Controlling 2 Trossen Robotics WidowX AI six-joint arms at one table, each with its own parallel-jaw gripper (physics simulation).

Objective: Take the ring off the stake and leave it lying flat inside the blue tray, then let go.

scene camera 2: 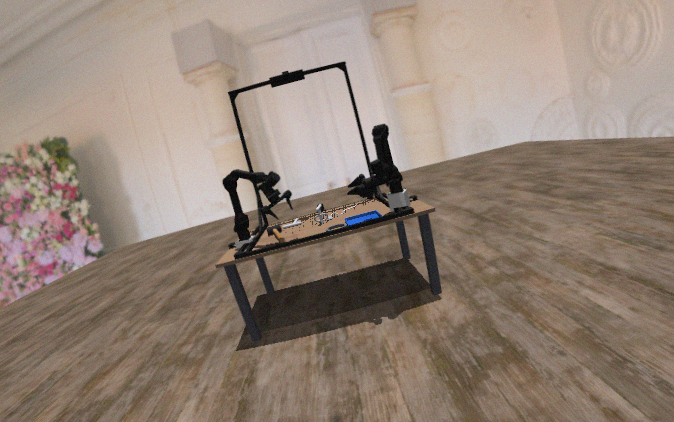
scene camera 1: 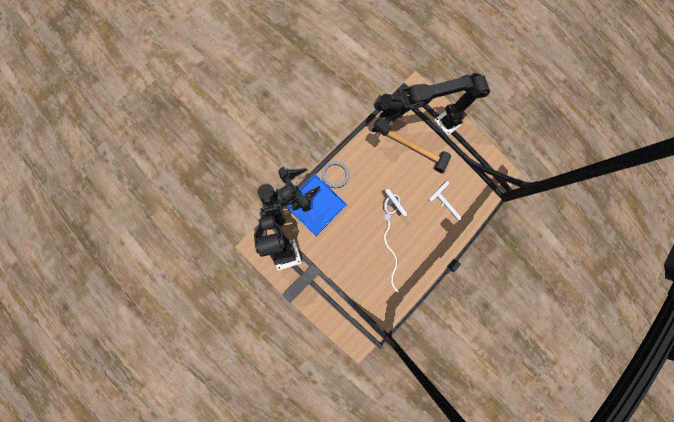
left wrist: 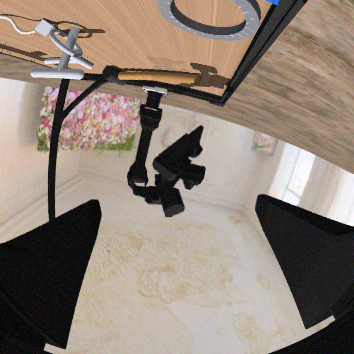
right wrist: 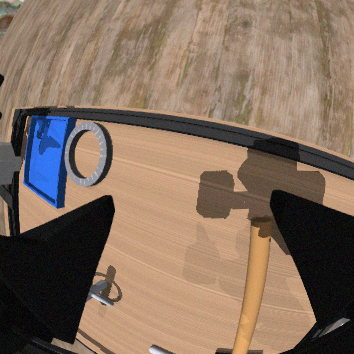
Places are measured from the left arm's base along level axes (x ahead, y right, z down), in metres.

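Pixels of known places: left gripper, fingertip midpoint: [scene camera 2: 347, 190] [scene camera 1: 313, 177] [left wrist: 180, 205]; right gripper, fingertip midpoint: [scene camera 2: 285, 214] [left wrist: 195, 129] [right wrist: 194, 201]; left arm's base at its link origin: [scene camera 2: 397, 191] [scene camera 1: 285, 254]; right arm's base at its link origin: [scene camera 2: 245, 239] [scene camera 1: 448, 121] [left wrist: 154, 92].
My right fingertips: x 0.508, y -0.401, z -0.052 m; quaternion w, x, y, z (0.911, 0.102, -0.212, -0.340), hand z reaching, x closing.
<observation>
Ahead of a thing's pixels: the offset from my right fingertips to its middle. "spot": to the spot under its first point.
The stake @(dx -0.015, dy +0.333, dz +0.129 m) [scene camera 1: 396, 202] [scene camera 2: 320, 207] [left wrist: 57, 74] stands upright, white-grey with a T-shaped top bar. A small pale ring @(spot: dx -0.052, dy +0.327, dz +0.098 m) [scene camera 1: 385, 205] is around its post, low down, with a white block and cord attached. The blue tray @(dx -0.332, dy +0.232, dz +0.142 m) [scene camera 1: 325, 214] [scene camera 2: 363, 219] [right wrist: 47, 175] lies near the table edge. My left gripper [scene camera 1: 312, 179] [scene camera 2: 349, 188] is open and empty, high over the tray. My right gripper [scene camera 2: 283, 212] [right wrist: 194, 201] is open and empty, above the table near the mallet's handle end. In the right wrist view a finger partly hides the stake.
A larger loose grey ring @(dx -0.210, dy +0.128, dz +0.145 m) [scene camera 1: 335, 186] [right wrist: 71, 155] lies beside the tray. A mallet @(dx +0.186, dy +0.114, dz +0.133 m) [scene camera 1: 413, 143] [left wrist: 157, 77] with a wooden handle lies under my right arm. A white T-shaped piece @(dx +0.257, dy +0.406, dz +0.143 m) [scene camera 1: 449, 206] lies beyond the stake. A black frame [scene camera 2: 357, 120] rises over the table.
</observation>
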